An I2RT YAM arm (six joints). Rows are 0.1 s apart.
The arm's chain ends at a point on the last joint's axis. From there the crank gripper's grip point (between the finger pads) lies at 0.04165 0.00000 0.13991 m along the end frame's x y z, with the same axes.
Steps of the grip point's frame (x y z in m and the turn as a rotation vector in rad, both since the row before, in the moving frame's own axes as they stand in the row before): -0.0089, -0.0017, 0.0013, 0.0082, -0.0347, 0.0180; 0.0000, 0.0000, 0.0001, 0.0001, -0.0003, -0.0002; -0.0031, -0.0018, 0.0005, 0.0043, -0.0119, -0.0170; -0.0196, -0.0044, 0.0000, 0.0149, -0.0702, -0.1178; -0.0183, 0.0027, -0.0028, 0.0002, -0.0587, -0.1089; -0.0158, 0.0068, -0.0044, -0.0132, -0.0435, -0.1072; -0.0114, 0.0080, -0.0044, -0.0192, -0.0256, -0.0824; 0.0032, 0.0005, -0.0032, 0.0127, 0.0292, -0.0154
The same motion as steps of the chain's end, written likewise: -0.0040, -0.0013, -0.0001, 0.0082, -0.0347, 0.0180; 0.0000, 0.0000, 0.0001, 0.0001, -0.0003, -0.0002; -0.0014, -0.0005, 0.0000, 0.0043, -0.0119, -0.0170; -0.0093, 0.0020, -0.0025, 0.0149, -0.0702, -0.1178; -0.0098, 0.0068, -0.0050, 0.0002, -0.0587, -0.1089; -0.0095, 0.0091, -0.0061, -0.0132, -0.0435, -0.1072; -0.0078, 0.0086, -0.0054, -0.0192, -0.0256, -0.0824; -0.0008, 0.0029, -0.0019, 0.0127, 0.0292, -0.0154
